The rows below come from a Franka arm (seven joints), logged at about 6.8 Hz.
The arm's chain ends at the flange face. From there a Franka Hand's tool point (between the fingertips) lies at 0.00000 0.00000 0.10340 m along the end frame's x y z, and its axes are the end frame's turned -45 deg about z.
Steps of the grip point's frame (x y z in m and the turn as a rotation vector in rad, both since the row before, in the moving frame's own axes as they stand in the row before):
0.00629 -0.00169 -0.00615 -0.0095 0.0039 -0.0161
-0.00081 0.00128 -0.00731 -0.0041 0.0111 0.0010
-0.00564 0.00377 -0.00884 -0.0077 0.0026 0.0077
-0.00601 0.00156 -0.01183 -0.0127 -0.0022 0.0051
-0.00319 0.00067 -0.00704 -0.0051 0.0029 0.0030
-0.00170 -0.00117 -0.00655 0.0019 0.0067 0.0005
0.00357 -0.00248 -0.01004 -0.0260 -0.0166 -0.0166
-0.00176 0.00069 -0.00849 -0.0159 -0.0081 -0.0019
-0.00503 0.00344 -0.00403 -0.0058 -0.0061 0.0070
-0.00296 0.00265 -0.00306 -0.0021 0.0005 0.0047
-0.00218 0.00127 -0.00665 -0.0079 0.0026 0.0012
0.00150 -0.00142 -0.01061 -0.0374 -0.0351 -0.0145
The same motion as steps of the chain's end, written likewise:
0.00227 -0.00604 -0.00614 -0.0040 0.0095 -0.0161
-0.00078 0.00199 -0.00730 0.0049 0.0107 0.0010
-0.00207 0.00628 -0.00884 -0.0036 0.0073 0.0077
-0.00391 0.00426 -0.01182 -0.0105 0.0074 0.0051
-0.00237 0.00257 -0.00704 -0.0016 0.0057 0.0030
-0.00238 0.00100 -0.00655 0.0061 0.0034 0.0005
0.00006 -0.00739 -0.00999 -0.0301 0.0066 -0.0166
-0.00133 -0.00002 -0.00847 -0.0170 0.0055 -0.0019
-0.00110 0.00512 -0.00403 -0.0084 -0.0002 0.0070
-0.00041 0.00385 -0.00306 -0.0011 0.0018 0.0047
-0.00141 0.00205 -0.00665 -0.0037 0.0074 0.0012
-0.00015 -0.00736 -0.01047 -0.0513 0.0016 -0.0145

